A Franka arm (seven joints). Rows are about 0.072 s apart.
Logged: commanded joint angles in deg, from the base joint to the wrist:
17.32, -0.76, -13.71, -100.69, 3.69, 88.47, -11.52
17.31, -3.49, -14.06, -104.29, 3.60, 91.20, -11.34
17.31, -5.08, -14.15, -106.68, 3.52, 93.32, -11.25
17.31, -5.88, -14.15, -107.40, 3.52, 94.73, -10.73
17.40, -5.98, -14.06, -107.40, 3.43, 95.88, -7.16
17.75, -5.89, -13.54, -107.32, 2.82, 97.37, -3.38
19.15, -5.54, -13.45, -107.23, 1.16, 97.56, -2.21
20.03, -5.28, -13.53, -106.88, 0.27, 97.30, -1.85
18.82, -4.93, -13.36, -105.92, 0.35, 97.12, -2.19
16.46, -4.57, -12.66, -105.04, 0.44, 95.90, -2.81
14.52, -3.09, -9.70, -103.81, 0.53, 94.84, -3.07
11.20, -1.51, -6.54, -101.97, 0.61, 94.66, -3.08
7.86, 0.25, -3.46, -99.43, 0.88, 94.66, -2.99
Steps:
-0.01, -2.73, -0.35, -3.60, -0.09, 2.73, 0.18
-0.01, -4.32, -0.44, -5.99, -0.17, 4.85, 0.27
-0.01, -5.12, -0.44, -6.71, -0.17, 6.26, 0.79
0.08, -5.22, -0.35, -6.71, -0.26, 7.41, 4.36
0.43, -5.13, 0.17, -6.63, -0.87, 8.90, 8.14
1.83, -4.78, 0.26, -6.54, -2.53, 9.09, 9.31
2.71, -4.52, 0.18, -6.19, -3.42, 8.83, 9.67
1.50, -4.17, 0.35, -5.23, -3.34, 8.65, 9.33
-0.86, -3.81, 1.05, -4.35, -3.25, 7.43, 8.71
-2.80, -2.33, 4.01, -3.12, -3.16, 6.37, 8.45
-6.12, -0.75, 7.17, -1.28, -3.08, 6.19, 8.44
-9.46, 1.01, 10.25, 1.26, -2.81, 6.19, 8.53

